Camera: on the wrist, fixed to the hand. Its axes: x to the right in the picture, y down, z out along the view.
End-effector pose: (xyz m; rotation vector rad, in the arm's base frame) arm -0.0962 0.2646 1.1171 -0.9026 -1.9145 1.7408
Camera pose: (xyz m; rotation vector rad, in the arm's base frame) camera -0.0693 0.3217 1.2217 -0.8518 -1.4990 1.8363
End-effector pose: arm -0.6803 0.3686 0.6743 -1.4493 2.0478 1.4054
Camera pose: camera -0.5809 0.3007 0.6537 -1.4736 2.2042 0.9332
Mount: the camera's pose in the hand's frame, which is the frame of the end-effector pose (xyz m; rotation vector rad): 0.0067 -0.0964 -0.0747 0.3160 0.1473 -0.0300
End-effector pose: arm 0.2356 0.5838 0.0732 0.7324 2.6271 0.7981
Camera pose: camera 0.1622 0.4862 0.0759 0.7348 2.9295 0.4468
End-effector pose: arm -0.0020 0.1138 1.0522 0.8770 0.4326 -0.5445
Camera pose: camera -0.0653 0.1224 0.9481 1.2208 0.5021 -0.5872
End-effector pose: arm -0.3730 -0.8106 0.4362 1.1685 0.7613 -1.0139
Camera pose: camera -0.4580 -0.7467 0.3761 1.5207 0.7531 -1.1091
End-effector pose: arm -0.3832 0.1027 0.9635 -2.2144 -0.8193 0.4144
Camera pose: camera -0.3817 0.1194 1.0845 -1.9121 -0.6581 0.3361
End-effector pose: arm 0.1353 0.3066 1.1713 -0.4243 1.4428 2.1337
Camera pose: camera 0.1835 0.2675 1.0661 -0.4857 1.8080 1.8389
